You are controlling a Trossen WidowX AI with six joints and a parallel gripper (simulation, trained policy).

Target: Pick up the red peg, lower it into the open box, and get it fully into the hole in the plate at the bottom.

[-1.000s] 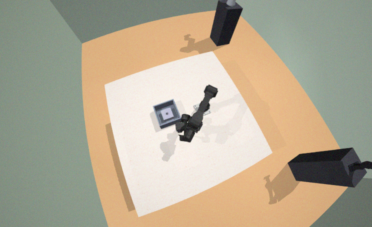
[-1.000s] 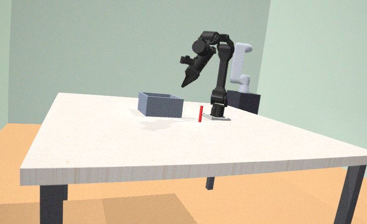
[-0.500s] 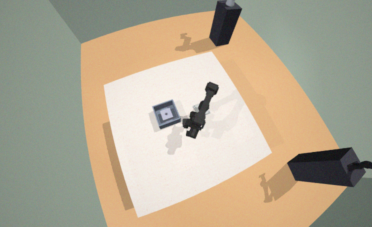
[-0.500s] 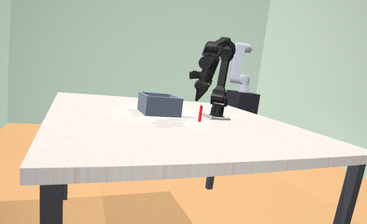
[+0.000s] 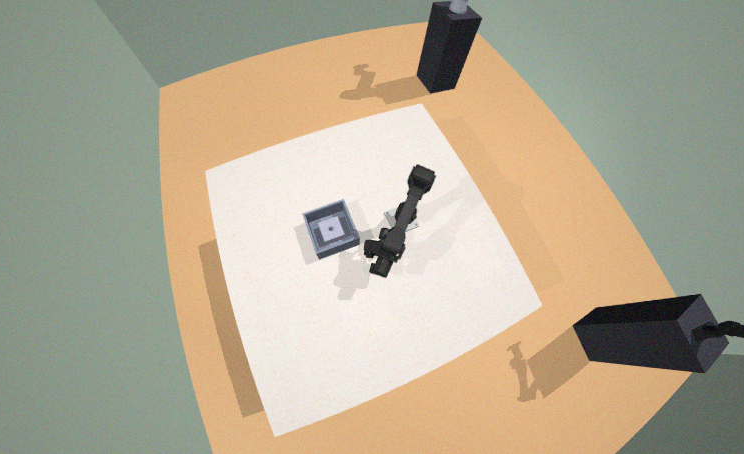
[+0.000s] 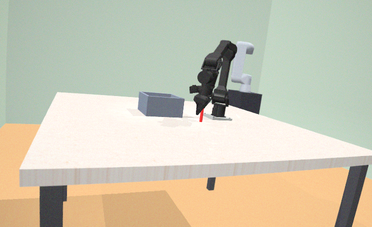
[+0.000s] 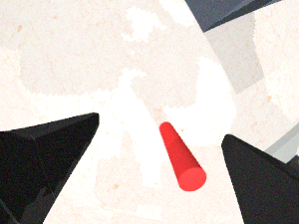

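The red peg lies 2 cm behind my gripper tip. From my gripper tip the other things lie so: grey box (18 cm to the right, 14 cm ahead, 2 cm below).
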